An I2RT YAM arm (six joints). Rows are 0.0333 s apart.
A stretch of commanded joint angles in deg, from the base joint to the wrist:
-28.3, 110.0, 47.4, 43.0, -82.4, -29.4
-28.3, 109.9, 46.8, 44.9, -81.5, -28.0
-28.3, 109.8, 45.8, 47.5, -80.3, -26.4
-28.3, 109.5, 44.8, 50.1, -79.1, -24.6
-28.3, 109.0, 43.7, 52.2, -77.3, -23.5
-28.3, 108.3, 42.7, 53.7, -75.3, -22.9
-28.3, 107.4, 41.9, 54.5, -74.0, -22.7
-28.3, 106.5, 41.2, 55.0, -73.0, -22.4
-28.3, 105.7, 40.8, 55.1, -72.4, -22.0
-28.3, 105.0, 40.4, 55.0, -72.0, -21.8
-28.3, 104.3, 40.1, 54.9, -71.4, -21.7
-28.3, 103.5, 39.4, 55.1, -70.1, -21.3
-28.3, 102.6, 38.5, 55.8, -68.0, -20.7
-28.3, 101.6, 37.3, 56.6, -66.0, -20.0
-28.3, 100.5, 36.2, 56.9, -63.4, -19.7
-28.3, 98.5, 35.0, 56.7, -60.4, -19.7
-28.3, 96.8, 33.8, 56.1, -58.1, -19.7
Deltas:
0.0, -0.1, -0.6, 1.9, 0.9, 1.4
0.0, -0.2, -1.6, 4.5, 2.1, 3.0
0.0, -0.5, -2.6, 7.1, 3.3, 4.8
0.0, -1.0, -3.7, 9.2, 5.1, 5.9
0.0, -1.7, -4.7, 10.7, 7.1, 6.5
0.0, -2.6, -5.5, 11.5, 8.4, 6.7
0.0, -3.5, -6.2, 12.0, 9.4, 7.0
0.0, -4.3, -6.6, 12.1, 10.0, 7.4
0.0, -5.0, -7.0, 12.0, 10.4, 7.6
0.0, -5.7, -7.3, 11.9, 11.0, 7.7
0.0, -6.5, -8.0, 12.1, 12.3, 8.1
0.0, -7.4, -8.9, 12.8, 14.4, 8.7
0.0, -8.4, -10.1, 13.6, 16.4, 9.4
0.0, -9.5, -11.2, 13.9, 19.0, 9.7
0.0, -11.5, -12.4, 13.7, 22.0, 9.7
0.0, -13.2, -13.6, 13.1, 24.3, 9.7

